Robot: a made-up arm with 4 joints.
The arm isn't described. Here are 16 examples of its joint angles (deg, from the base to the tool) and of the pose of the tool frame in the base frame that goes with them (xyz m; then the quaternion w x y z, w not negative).
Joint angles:
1: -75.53 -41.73 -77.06 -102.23
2: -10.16 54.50 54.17 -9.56
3: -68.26 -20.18 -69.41 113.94
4: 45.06 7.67 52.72 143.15
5: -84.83 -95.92 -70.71 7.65
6: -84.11 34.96 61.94 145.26
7: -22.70 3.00 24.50 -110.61
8: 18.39 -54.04 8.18 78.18
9: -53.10 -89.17 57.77 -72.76
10: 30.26 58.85 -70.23 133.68
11: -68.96 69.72 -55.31 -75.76
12: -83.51 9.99 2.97 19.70
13: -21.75 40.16 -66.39 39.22
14: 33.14 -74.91 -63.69 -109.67
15: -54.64 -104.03 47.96 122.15
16: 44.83 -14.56 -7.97 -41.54
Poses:
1: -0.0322 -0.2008 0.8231 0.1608 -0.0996 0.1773 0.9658
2: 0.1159 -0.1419 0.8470 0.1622 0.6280 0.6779 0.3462
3: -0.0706 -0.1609 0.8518 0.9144 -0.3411 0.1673 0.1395
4: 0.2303 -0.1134 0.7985 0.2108 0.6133 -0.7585 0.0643
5: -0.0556 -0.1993 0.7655 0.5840 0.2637 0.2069 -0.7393
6: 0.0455 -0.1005 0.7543 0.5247 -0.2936 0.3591 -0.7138
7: 0.1280 -0.1427 0.8828 0.3113 0.3377 0.8567 0.2349
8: 0.2262 -0.1531 0.8606 0.0324 -0.5238 0.8334 -0.1736
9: 0.0152 -0.2270 0.7808 0.2311 0.9363 0.0004 0.2644
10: 0.2446 -0.1052 0.9556 0.0628 -0.2990 0.4864 0.8186
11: -0.0314 -0.0954 0.7668 0.1592 0.0068 -0.9052 -0.3939
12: 0.0116 -0.1129 0.7447 0.1781 -0.5245 -0.1977 -0.8088
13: 0.0267 -0.1153 0.9243 0.7211 -0.6884 -0.0518 0.0586
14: 0.2478 -0.2327 0.8931 0.2372 0.8007 0.2575 0.4862
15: 0.0587 -0.2296 0.8033 0.2568 0.2660 0.9218 -0.1164
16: 0.2484 -0.1480 0.8232 0.2451 -0.9410 -0.2248 -0.0618
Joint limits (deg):
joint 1: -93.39..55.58
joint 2: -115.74..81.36
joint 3: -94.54..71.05
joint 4: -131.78..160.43
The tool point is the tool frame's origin. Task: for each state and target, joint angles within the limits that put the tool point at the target. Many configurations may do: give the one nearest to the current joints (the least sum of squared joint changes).
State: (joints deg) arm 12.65 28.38 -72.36 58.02
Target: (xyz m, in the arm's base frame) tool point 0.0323 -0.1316 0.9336
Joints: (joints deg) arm -26.55 12.09 -81.58 33.95
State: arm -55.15 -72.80 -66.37 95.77
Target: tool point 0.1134 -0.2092 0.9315
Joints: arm -19.18 -92.20 -23.21 93.56
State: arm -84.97 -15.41 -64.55 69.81
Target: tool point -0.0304 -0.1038 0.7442
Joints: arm -92.08 -9.02 -23.20 55.25
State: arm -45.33 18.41 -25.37 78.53
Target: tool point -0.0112 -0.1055 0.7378
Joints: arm -65.43 55.73 4.26 53.94
